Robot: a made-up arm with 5 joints.
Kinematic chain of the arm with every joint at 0, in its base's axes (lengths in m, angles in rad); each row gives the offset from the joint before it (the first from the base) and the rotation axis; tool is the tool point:
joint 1: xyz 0 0 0.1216 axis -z
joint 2: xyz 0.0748 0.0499 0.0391 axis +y
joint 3: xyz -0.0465 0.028 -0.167 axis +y
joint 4: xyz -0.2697 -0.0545 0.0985 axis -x
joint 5: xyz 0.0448 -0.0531 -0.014 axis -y
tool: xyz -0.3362 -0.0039 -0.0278
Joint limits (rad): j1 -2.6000..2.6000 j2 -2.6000..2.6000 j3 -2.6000..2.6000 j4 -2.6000..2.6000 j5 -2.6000..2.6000
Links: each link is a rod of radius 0.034 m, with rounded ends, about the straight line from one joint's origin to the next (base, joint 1, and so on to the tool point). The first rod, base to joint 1, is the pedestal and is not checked.
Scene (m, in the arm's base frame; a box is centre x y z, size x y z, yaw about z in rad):
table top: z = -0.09
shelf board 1: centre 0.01 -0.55 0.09 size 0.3 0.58 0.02 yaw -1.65
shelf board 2: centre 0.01 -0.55 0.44 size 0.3 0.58 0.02 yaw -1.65
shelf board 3: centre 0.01 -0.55 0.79 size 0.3 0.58 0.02 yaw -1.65
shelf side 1: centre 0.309 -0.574 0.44 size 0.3 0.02 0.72 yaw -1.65
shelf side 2: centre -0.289 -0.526 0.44 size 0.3 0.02 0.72 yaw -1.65
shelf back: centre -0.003 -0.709 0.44 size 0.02 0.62 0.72 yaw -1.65
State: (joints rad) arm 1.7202 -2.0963 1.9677 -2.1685 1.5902
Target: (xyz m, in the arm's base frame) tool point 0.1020 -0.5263 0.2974
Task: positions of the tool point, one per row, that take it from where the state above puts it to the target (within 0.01 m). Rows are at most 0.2 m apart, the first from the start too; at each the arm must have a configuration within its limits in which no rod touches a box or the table.
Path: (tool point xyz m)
1: 0.3213 -0.1806 0.4285
2: 0.3117 -0.2741 0.3740
3: 0.2309 -0.4111 0.3540
4: 0.1020 -0.5263 0.2974

